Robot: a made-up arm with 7 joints.
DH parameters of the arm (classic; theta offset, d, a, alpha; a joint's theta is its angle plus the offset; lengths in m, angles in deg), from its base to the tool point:
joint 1: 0 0.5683 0 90
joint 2: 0 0.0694 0 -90
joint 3: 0 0.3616 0.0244 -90
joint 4: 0 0.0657 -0.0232 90
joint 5: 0 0.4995 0 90
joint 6: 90 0.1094 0.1 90
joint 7: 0 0.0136 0 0
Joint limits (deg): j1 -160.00..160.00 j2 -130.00..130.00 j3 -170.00..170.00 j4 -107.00..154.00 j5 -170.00..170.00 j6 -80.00..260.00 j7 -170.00..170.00
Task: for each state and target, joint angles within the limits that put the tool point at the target. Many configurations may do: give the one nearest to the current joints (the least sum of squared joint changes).
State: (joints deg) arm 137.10 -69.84 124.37 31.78 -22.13 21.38 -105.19
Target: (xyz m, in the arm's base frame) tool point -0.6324 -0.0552 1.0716
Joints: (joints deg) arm 142.76 -65.74 121.91 69.13 -14.61 15.75 -105.19
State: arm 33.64 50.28 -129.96 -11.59 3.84 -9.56 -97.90
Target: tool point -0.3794 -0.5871 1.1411
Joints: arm 69.74 59.17 -132.12 -30.86 0.33 -18.06 -97.90
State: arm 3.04 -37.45 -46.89 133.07 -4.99 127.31 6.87
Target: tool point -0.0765 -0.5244 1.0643
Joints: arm -23.33 3.60 -65.65 90.11 -8.84 128.56 6.87
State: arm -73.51 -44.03 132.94 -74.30 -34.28 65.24 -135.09
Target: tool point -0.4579 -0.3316 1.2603
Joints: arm -90.02 -13.83 115.57 -34.11 -39.23 52.88 -135.09
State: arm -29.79 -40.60 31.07 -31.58 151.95 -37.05 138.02
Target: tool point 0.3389 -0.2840 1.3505
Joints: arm -31.29 -53.98 31.35 -33.33 152.16 -40.68 138.02
